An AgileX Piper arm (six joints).
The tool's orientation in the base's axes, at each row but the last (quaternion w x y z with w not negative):
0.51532, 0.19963, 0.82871, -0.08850
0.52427, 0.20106, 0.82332, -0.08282
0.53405, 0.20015, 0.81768, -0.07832
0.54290, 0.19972, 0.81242, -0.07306
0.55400, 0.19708, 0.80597, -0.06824
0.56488, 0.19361, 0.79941, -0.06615
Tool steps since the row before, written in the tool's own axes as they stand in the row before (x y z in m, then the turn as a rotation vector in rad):
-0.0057, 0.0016, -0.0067, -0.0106, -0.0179, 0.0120
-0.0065, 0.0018, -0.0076, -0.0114, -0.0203, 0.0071
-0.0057, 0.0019, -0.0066, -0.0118, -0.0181, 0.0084
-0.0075, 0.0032, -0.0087, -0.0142, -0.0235, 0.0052
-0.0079, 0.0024, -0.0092, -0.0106, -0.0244, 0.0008
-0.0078, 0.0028, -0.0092, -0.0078, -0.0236, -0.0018
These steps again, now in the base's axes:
-0.0026, 0.0024, 0.0082, 0.0064, -0.0230, 0.0029
-0.0032, 0.0027, 0.0093, 0.0016, -0.0236, 0.0056
-0.0028, 0.0026, 0.0081, 0.0038, -0.0222, 0.0056
-0.0036, 0.0040, 0.0106, -0.0004, -0.0266, 0.0086
-0.0046, 0.0033, 0.0110, -0.0056, -0.0251, 0.0068
-0.0048, 0.0037, 0.0108, -0.0084, -0.0229, 0.0052

